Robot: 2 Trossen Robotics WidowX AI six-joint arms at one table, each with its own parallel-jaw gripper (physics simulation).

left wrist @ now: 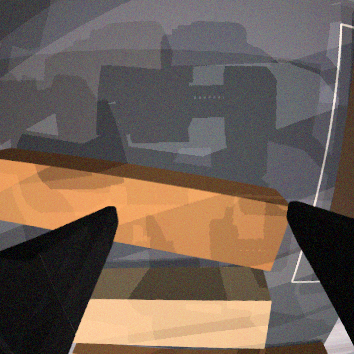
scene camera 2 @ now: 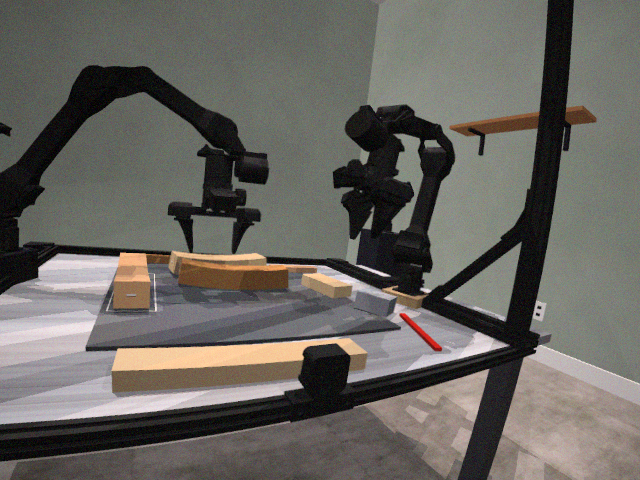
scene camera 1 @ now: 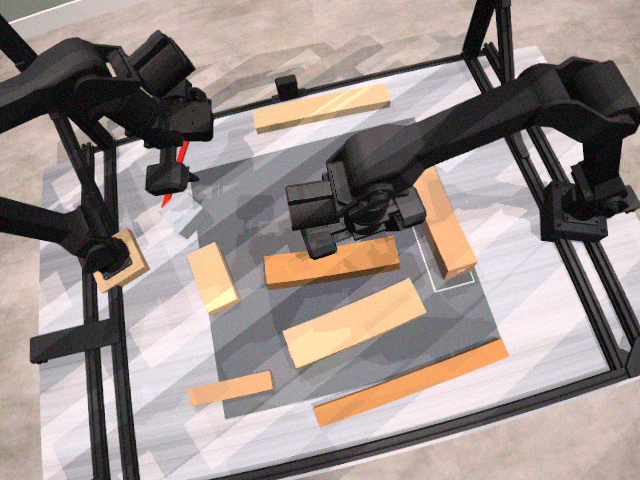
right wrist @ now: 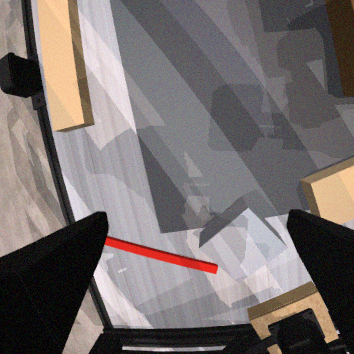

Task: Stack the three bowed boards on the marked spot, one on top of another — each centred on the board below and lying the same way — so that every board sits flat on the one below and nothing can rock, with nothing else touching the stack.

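Frame: origin at the left arm's base, x up, y right, z ahead, level; millimetres.
Where they show: left gripper, fingertip midpoint: (left wrist: pixel 202 212) (scene camera 2: pixel 212 253) (scene camera 1: pixel 359 237); right gripper, fingertip midpoint: (scene camera 2: pixel 362 238) (scene camera 1: pixel 197 155) (right wrist: pixel 198 219); left arm's base at its link origin: (scene camera 1: pixel 579 207); right arm's base at its link origin: (scene camera 2: pixel 408 291) (scene camera 1: pixel 113 259) (right wrist: pixel 296 331).
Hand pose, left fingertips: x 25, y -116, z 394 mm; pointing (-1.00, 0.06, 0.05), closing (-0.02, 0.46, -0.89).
Note:
Each offset is from my left fingertips to the top centre of the thing.
A tan-orange bowed board {dx -25, dy +86, dz -133 mm} (scene camera 1: pixel 447 227) (scene camera 2: pixel 132 293) lies within the white marked outline (scene camera 1: pixel 454 286) (scene camera 2: pixel 155 294) (left wrist: pixel 306 282). A darker orange bowed board {dx -25, dy -38, dz +44 mm} (scene camera 1: pixel 361 260) (scene camera 2: pixel 232 277) (left wrist: pixel 175 210) lies apart from it on the grey mat, and a pale bowed board {dx -25, dy -140, dz -11 mm} (scene camera 1: pixel 356 322) (scene camera 2: pixel 248 257) (left wrist: pixel 175 324) lies beside the orange one. My left gripper (scene camera 1: pixel 364 235) (scene camera 2: pixel 212 251) (left wrist: pixel 202 212) is open and empty above the orange board, its fingers spread along the board's length in the left wrist view. My right gripper (scene camera 2: pixel 365 236) (right wrist: pixel 198 219) is open and empty, high above the red stick and grey block.
A long pale beam {dx -58, dy +318, dz +120 mm} (scene camera 1: pixel 320 109) (scene camera 2: pixel 206 364) (right wrist: pixel 62 65) lies at the mat's far side in scene camera 1. A short pale block {dx -49, dy -91, dz +263 mm} (scene camera 1: pixel 212 279) (right wrist: pixel 335 195), grey block {dx -37, dy +31, dz +356 mm} (scene camera 2: pixel 374 302) (right wrist: pixel 250 235), red stick {dx -76, dy +133, dz +414 mm} (scene camera 2: pixel 421 332) (right wrist: pixel 165 255), long orange strip {dx -53, dy -223, dz -117 mm} (scene camera 1: pixel 413 382) and small strip {dx -60, dy -280, dz +188 mm} (scene camera 1: pixel 232 388) lie around the boards.

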